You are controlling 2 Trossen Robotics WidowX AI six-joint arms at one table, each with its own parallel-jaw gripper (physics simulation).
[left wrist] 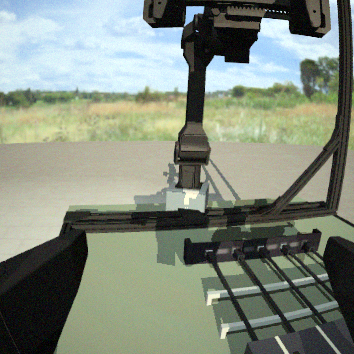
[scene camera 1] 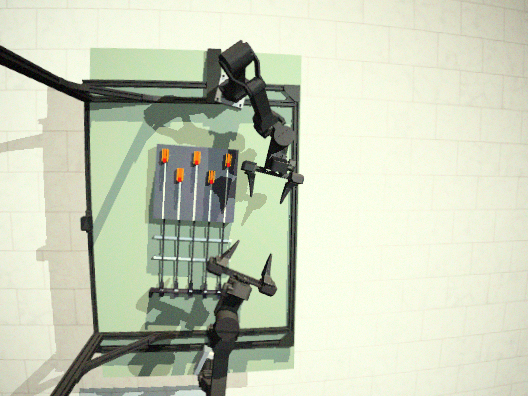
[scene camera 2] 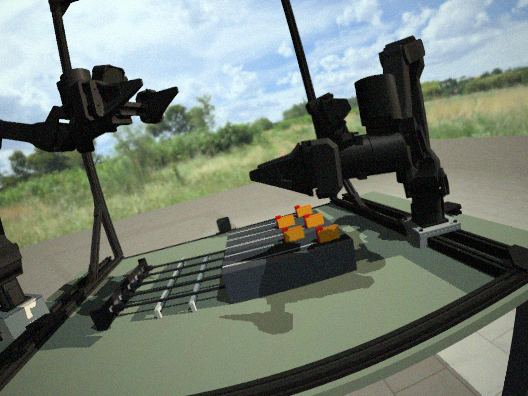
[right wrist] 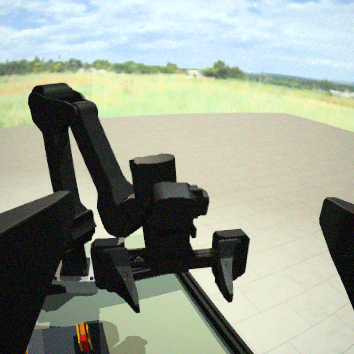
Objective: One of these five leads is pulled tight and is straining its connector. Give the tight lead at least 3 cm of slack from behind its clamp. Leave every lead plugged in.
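Pixels of known places: left gripper, fingertip midpoint: (left wrist: 211,248) (scene camera 1: 265,200) (scene camera 2: 254,172) (right wrist: 185,305); right gripper, fingertip midpoint: (scene camera 1: 255,247) (scene camera 2: 161,85) (right wrist: 201,208); left arm's base at its link origin: (scene camera 1: 232,90) (scene camera 2: 429,220) (right wrist: 75,266); right arm's base at its link origin: (left wrist: 188,185) (scene camera 1: 211,367) (scene camera 2: 14,304).
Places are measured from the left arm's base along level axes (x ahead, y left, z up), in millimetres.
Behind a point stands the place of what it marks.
Note:
Several straight leads (scene camera 1: 194,192) @(x 372, y -38, z 31 mm) (left wrist: 229,291) @(x 586, y 111, z -8 mm) run from a black bar (scene camera 1: 157,291) @(x 753, y -86, z 6 mm) (scene camera 2: 102,318) @(x 707, y 171, z -9 mm) with small black holders, over two pale rails, onto a dark grey block (scene camera 1: 172,200) (scene camera 2: 300,270). Each ends at an orange connector (scene camera 1: 197,159) @(x 261, y -54, z 55 mm) (scene camera 2: 328,233) @(x 237, y 56, z 47 mm) (right wrist: 84,337) @(x 253, y 52, z 62 mm) with a red part. I cannot tell which lead is tight. My left gripper (scene camera 1: 266,199) @(x 329, y 179, z 202 mm) (scene camera 2: 254,175) @(x 329, y 179, z 202 mm) (left wrist: 211,248) @(x 329, y 179, z 202 mm) (right wrist: 185,305) @(x 329, y 179, z 202 mm) is open and empty, raised right of the block in scene camera 1. My right gripper (scene camera 1: 254,248) @(x 439, y 156, z 365 mm) (scene camera 2: 159,85) @(x 439, y 156, z 365 mm) is open and empty, high above; in scene camera 1 it partly hides the rightmost lead and lower rail.
A dark frame (scene camera 1: 292,225) @(x 410, y 335, z -15 mm) (scene camera 2: 400,335) @(x 186, y 285, z -20 mm) runs round the green table top (scene camera 1: 120,300) @(x 834, y -214, z -34 mm) (scene camera 2: 200,355) @(x 464, y 252, z -35 mm). The pale rails (scene camera 1: 167,258) @(x 631, y -79, z -13 mm) (left wrist: 272,289) @(x 605, y 37, z -20 mm) cross under the leads between bar and block. Frame posts rise at the picture's left in scene camera 1. Both arms cast shadows on the table.

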